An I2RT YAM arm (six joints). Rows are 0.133 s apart.
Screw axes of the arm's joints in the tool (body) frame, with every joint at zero. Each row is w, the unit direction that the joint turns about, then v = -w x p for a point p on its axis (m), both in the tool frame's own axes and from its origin. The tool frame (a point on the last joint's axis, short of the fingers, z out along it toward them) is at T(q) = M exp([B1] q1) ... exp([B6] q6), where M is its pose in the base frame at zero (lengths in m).
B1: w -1 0 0 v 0 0.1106 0
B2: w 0 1 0 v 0.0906 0 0.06
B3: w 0 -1 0 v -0.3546 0 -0.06
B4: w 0 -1 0 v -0.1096 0 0
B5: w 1 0 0 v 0 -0.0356 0
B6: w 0 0 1 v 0 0 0
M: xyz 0.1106 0 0.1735 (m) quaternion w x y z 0.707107 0 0.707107 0
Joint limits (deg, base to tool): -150..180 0..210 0..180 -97..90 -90..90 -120..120
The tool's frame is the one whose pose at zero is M.
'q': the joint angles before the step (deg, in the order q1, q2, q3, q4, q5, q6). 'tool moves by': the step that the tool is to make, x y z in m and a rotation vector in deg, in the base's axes. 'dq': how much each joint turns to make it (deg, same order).
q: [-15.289 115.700 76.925 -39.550 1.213 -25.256]
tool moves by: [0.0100 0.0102 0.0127 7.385 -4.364 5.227]
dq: [1.009 -0.391 2.258 -0.441 -8.983 -2.291]
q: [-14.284 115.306 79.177 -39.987 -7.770 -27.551]
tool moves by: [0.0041 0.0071 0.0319 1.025 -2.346 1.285]
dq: [1.005 -2.486 3.791 -4.224 -1.574 0.131]
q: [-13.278 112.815 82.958 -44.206 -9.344 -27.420]
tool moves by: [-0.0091 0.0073 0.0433 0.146 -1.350 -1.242]
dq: [0.762 -4.816 3.248 -6.447 0.153 2.074]
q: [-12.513 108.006 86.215 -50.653 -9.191 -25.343]
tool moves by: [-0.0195 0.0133 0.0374 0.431 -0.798 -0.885]
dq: [1.399 -5.854 0.934 -5.717 0.153 2.383]
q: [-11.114 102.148 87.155 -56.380 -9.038 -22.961]
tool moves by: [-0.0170 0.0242 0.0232 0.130 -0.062 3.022]
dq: [3.431 -4.464 -0.011 -4.344 0.000 0.437]
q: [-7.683 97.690 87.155 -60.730 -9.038 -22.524]
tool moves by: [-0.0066 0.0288 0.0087 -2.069 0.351 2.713]
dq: [5.050 -1.822 -0.023 -1.755 2.733 1.554]
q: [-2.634 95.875 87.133 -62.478 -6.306 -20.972]
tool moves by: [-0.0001 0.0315 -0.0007 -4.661 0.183 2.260]
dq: [6.009 0.084 -0.008 0.004 5.617 2.053]
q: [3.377 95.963 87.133 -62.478 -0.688 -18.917]
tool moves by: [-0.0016 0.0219 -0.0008 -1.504 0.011 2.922]
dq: [3.952 0.145 0.000 -0.007 1.747 0.498]
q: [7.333 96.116 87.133 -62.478 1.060 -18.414]
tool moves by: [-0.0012 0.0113 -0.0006 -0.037 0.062 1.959]
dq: [1.947 0.109 -0.006 0.049 0.022 -0.020]
